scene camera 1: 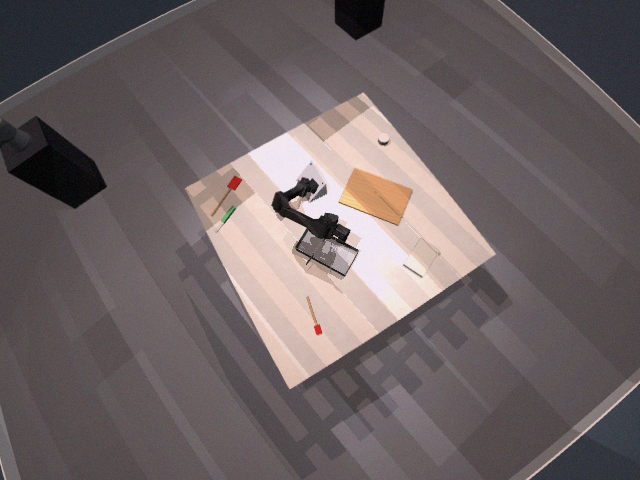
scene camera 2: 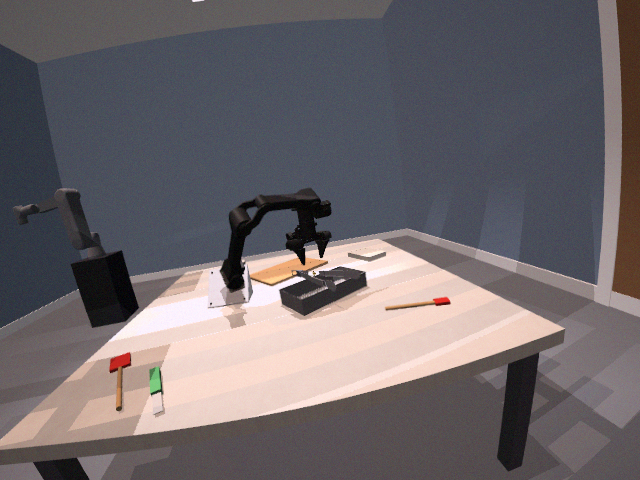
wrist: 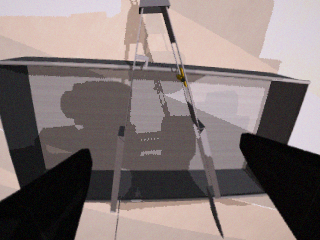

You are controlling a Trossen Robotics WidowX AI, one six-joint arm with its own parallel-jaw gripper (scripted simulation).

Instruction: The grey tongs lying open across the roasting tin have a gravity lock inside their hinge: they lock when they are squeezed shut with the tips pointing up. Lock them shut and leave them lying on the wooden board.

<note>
My gripper [scene camera 2: 312, 261] is open, holding nothing. I also see a flat white slab [scene camera 1: 423, 254], a roasting tin [scene camera 2: 304, 297] and a wooden board [scene camera 1: 365, 192].
My gripper is seen too in the wrist view [wrist: 168, 148]. The roasting tin also shows in scene camera 1 [scene camera 1: 344, 255] and in the wrist view [wrist: 62, 105]. The wooden board shows as well in scene camera 2 [scene camera 2: 272, 276]. The wrist view does not show the flat white slab: it is out of frame.
</note>
